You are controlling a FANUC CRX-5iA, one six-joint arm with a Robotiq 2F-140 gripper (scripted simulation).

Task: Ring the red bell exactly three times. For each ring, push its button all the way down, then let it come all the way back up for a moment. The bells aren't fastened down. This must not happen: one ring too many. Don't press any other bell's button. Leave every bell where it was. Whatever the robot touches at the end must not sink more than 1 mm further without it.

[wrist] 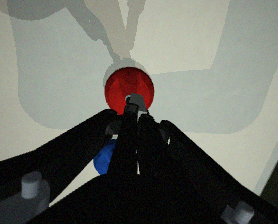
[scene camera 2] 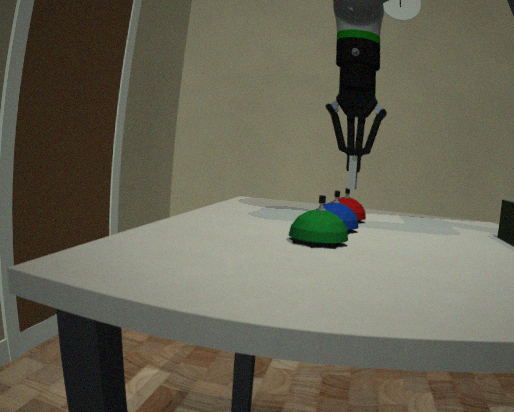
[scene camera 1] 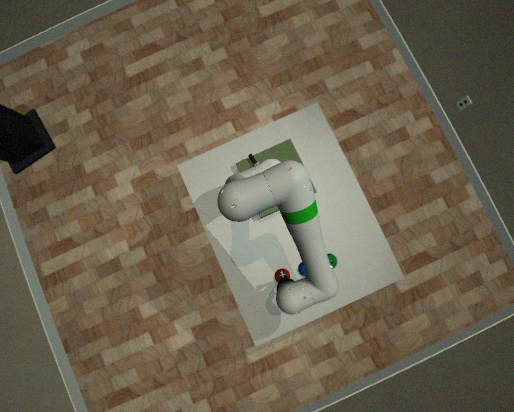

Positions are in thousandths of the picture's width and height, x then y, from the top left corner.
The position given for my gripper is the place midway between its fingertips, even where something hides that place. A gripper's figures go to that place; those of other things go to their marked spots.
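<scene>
A red bell (wrist: 448, 364) is 23 cm from the lens; my gripper (wrist: 484, 462) is 21 cm from the lens.
</scene>
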